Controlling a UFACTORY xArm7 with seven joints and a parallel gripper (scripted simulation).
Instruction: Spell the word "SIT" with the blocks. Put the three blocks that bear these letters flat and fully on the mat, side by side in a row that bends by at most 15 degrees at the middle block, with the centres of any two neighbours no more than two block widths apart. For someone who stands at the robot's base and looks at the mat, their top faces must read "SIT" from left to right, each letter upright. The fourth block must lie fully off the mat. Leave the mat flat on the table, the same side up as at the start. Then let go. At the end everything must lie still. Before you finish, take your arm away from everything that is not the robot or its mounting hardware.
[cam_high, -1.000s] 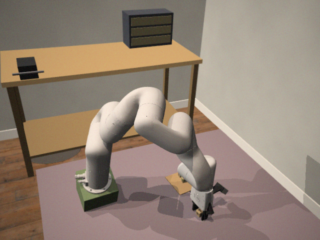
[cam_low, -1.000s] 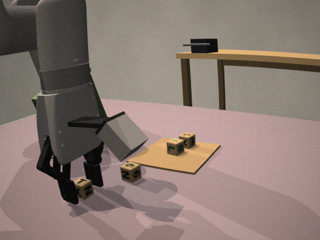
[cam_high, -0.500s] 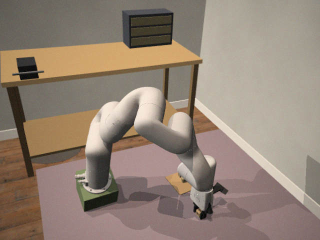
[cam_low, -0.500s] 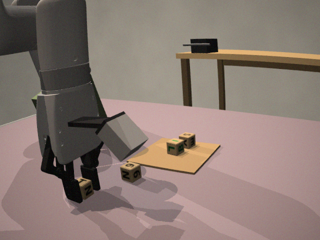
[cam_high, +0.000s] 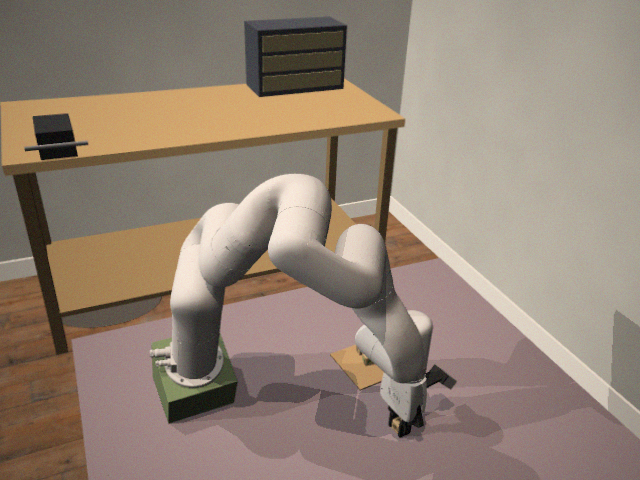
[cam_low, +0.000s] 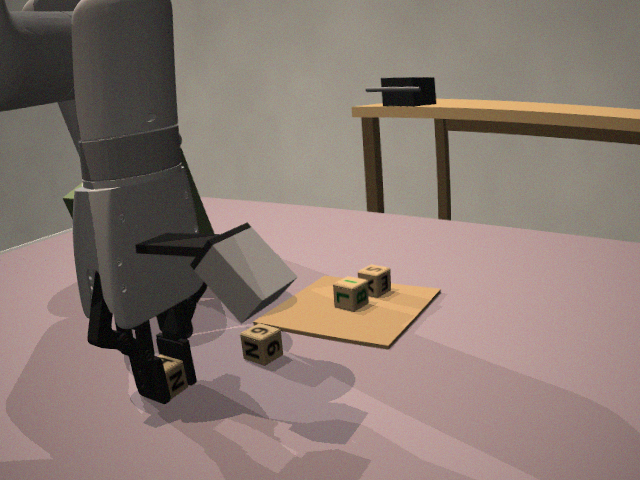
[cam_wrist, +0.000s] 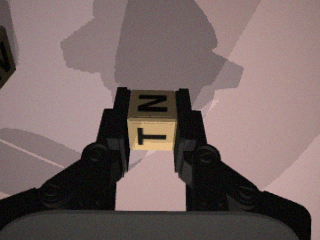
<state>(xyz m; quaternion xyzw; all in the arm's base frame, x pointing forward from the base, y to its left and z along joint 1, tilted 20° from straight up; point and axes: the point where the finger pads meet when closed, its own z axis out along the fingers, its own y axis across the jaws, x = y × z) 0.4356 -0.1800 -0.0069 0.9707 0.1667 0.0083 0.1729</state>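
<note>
Now: the wooden block 10 mm below my hand. Also, from my hand: tan mat 10 mm behind, 220 mm to the left, 20 mm below.
</note>
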